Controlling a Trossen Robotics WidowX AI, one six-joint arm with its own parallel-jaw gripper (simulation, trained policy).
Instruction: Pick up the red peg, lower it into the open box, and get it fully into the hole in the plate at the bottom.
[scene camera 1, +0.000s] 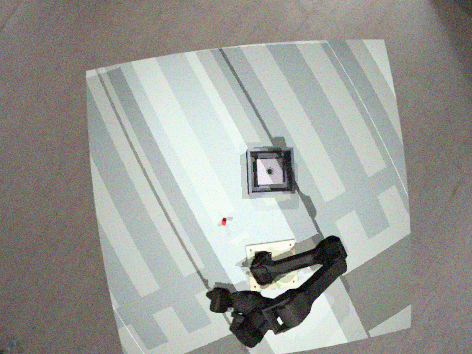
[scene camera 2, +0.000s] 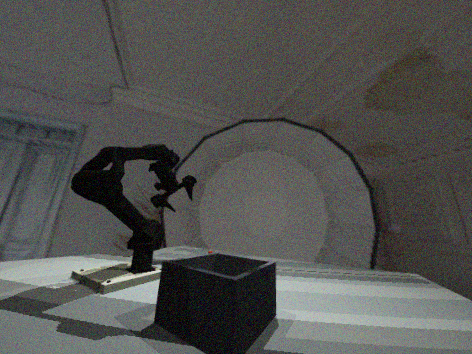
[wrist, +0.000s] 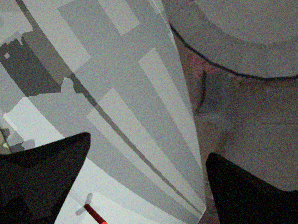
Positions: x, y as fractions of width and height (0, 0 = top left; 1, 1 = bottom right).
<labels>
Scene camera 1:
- my gripper: 0.46, 0.83
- dark box: 0.61, 0.43
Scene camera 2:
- my gripper: 0.39, 0.58
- dark box: 0.45, 0.84
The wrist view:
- my gripper: 0.51, 0.67
</labels>
